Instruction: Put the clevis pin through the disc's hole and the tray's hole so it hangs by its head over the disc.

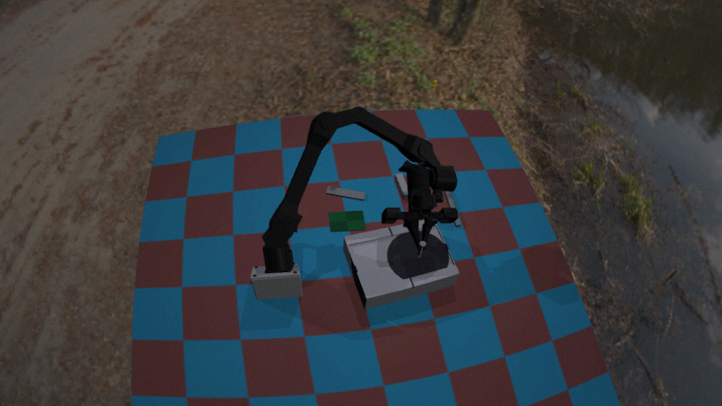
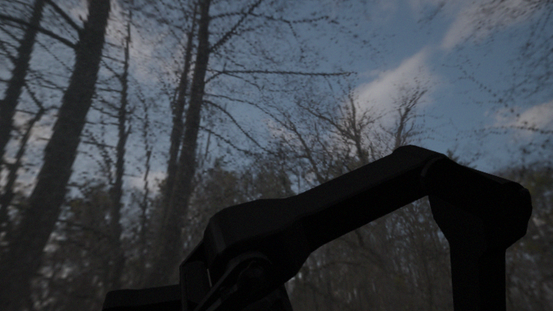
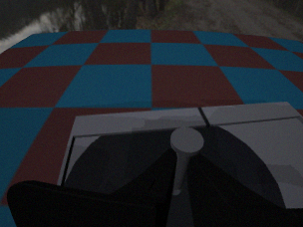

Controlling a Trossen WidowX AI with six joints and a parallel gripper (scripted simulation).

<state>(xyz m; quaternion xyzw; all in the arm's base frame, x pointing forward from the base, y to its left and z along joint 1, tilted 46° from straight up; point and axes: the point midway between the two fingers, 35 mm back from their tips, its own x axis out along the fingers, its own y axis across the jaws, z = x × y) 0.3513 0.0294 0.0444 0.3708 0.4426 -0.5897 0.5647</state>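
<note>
Right now my gripper tip is 1 cm above the steel clevis pin. Also, from my gripper tip: steel tray: 4 cm behind, 1 cm to the left, 5 cm below; then flat green piece: 16 cm behind, 17 cm to the left, 9 cm below; then dark round disc: 3 cm below.
</note>
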